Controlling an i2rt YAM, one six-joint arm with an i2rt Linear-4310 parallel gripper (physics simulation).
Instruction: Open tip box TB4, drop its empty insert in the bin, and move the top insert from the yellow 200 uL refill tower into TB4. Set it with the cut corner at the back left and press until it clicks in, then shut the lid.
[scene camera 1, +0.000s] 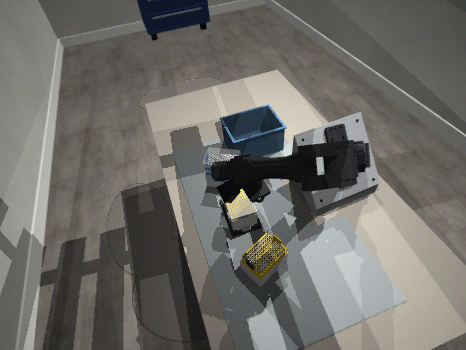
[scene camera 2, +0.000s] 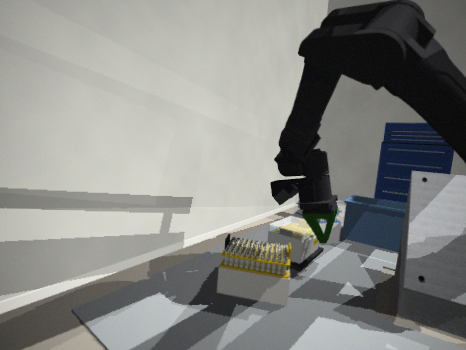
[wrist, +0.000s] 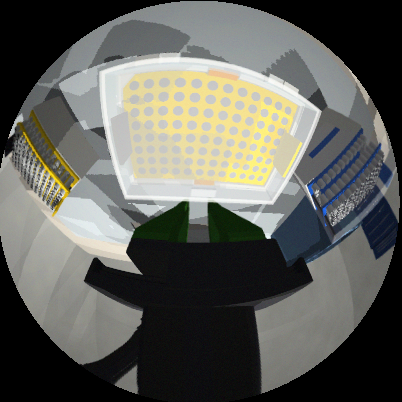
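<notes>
A tip box (scene camera 1: 240, 208) (scene camera 2: 295, 242) (wrist: 200, 125), which I take for TB4, sits on a dark holder with its clear lid down. A yellow insert with empty round holes shows through the lid. My gripper (scene camera 1: 261, 199) (scene camera 2: 324, 240) (wrist: 197, 202) is nearly shut with a narrow empty gap, its green tips close to the lid's near edge; contact cannot be told. The yellow refill tower (scene camera 1: 265, 255) (scene camera 2: 255, 261) (wrist: 45, 162) holds a top insert full of tips on a pale base. The blue bin (scene camera 1: 256, 144) (scene camera 2: 375, 225) stands beyond the box. No box label is readable.
A tower with blue inserts and tips (scene camera 1: 220, 159) (wrist: 345, 182) stands beside the bin, partly behind the arm in scene camera 1. The arm's grey base plate (scene camera 1: 325, 202) (scene camera 2: 435, 240) is on the right. A blue cabinet (scene camera 1: 175, 15) (scene camera 2: 415, 165) stands beyond the table.
</notes>
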